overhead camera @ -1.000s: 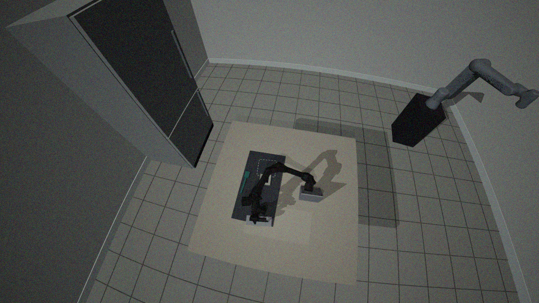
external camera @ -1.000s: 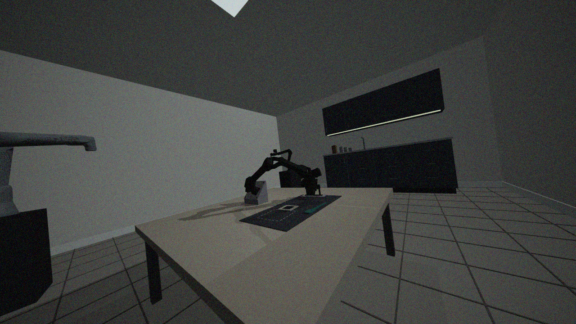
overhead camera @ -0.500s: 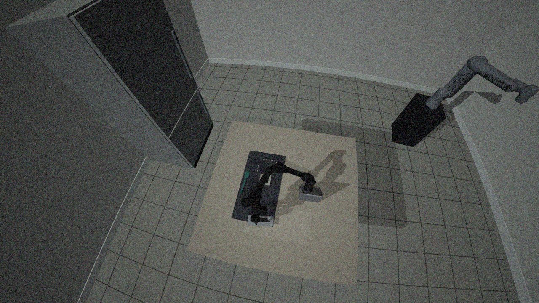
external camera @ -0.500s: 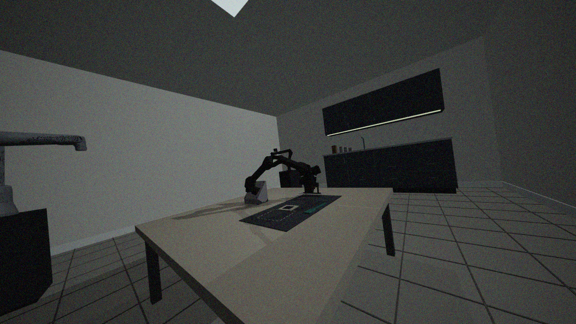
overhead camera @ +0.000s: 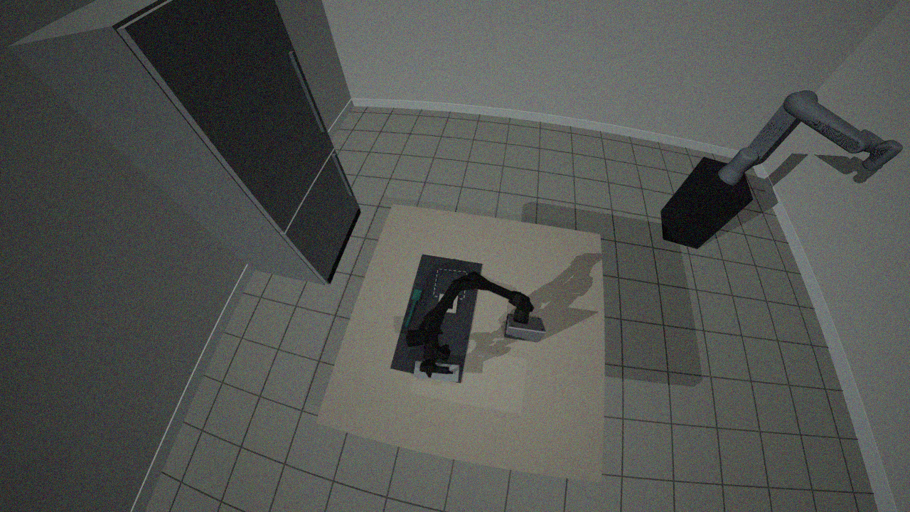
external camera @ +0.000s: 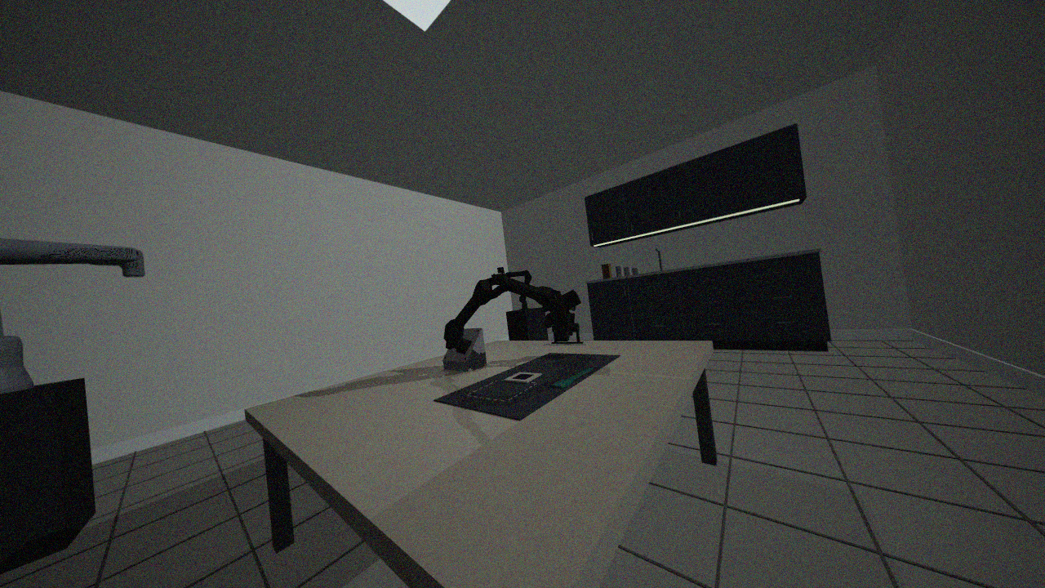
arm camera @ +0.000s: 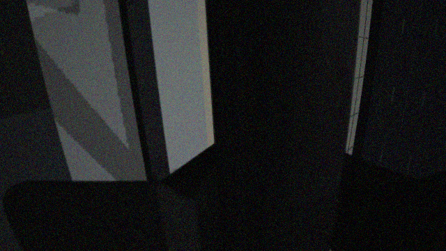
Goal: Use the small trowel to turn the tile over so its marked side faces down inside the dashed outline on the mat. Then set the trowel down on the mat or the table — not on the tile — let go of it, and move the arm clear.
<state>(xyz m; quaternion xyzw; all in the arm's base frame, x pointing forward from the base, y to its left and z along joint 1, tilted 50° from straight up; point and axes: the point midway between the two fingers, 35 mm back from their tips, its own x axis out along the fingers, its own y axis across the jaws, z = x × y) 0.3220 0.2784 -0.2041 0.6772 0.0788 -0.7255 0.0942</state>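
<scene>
The dark mat is 70 mm ahead of my gripper tip, 320 mm to the right of it and 120 mm below it. Round my gripper tip: tile 50 mm ahead, 380 mm to the right, 100 mm below; then teal trowel 210 mm ahead, 320 mm to the right, 100 mm below.
</scene>
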